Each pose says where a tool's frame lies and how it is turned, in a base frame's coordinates. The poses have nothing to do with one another.
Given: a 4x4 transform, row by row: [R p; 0 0 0 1], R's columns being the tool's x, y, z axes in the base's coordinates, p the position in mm. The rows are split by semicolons.
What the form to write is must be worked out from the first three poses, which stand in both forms.
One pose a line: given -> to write
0.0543 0.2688 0.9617 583.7; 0.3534 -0.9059 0.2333 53.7; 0.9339 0.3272 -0.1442 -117.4; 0 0 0 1 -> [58.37 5.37 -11.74 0.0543 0.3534 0.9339 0.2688 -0.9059 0.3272]
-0.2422 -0.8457 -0.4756 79.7; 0.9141 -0.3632 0.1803 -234.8; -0.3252 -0.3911 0.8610 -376.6; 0 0 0 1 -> [7.97 -23.48 -37.66 -0.2422 0.9141 -0.3252 -0.8457 -0.3632 -0.3911]
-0.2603 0.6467 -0.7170 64.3; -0.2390 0.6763 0.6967 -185.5; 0.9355 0.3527 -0.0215 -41.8; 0 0 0 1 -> [6.43 -18.55 -4.18 -0.2603 -0.2390 0.9355 0.6467 0.6763 0.3527]
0.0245 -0.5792 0.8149 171.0; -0.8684 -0.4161 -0.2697 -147.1; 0.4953 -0.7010 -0.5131 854.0; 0 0 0 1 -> [17.10 -14.71 85.40 0.0245 -0.8684 0.4953 -0.5792 -0.4161 -0.7010]
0.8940 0.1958 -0.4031 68.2; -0.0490 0.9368 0.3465 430.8; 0.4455 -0.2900 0.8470 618.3; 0 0 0 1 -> [6.82 43.08 61.83 0.8940 -0.0490 0.4455 0.1958 0.9368 -0.2900]
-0.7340 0.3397 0.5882 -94.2; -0.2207 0.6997 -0.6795 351.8; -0.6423 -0.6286 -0.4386 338.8; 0 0 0 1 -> [-9.42 35.18 33.88 -0.7340 -0.2207 -0.6423 0.3397 0.6997 -0.6286]
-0.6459 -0.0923 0.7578 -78.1; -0.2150 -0.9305 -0.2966 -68.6; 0.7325 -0.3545 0.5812 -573.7; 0 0 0 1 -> [-7.81 -6.86 -57.37 -0.6459 -0.2150 0.7325 -0.0923 -0.9305 -0.3545]
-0.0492 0.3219 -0.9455 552.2; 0.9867 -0.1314 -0.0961 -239.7; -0.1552 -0.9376 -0.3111 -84.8; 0 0 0 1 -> [55.22 -23.97 -8.48 -0.0492 0.9867 -0.1552 0.3219 -0.1314 -0.9376]
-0.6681 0.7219 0.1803 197.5; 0.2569 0.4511 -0.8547 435.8; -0.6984 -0.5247 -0.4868 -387.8; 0 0 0 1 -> [19.75 43.58 -38.78 -0.6681 0.2569 -0.6984 0.7219 0.4511 -0.5247]
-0.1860 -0.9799 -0.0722 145.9; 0.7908 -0.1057 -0.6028 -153.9; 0.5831 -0.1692 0.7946 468.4; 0 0 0 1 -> [14.59 -15.39 46.84 -0.1860 0.7908 0.5831 -0.9799 -0.1057 -0.1692]
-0.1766 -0.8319 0.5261 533.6; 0.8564 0.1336 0.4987 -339.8; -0.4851 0.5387 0.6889 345.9; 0 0 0 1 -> [53.36 -33.98 34.59 -0.1766 0.8564 -0.4851 -0.8319 0.1336 0.5387]
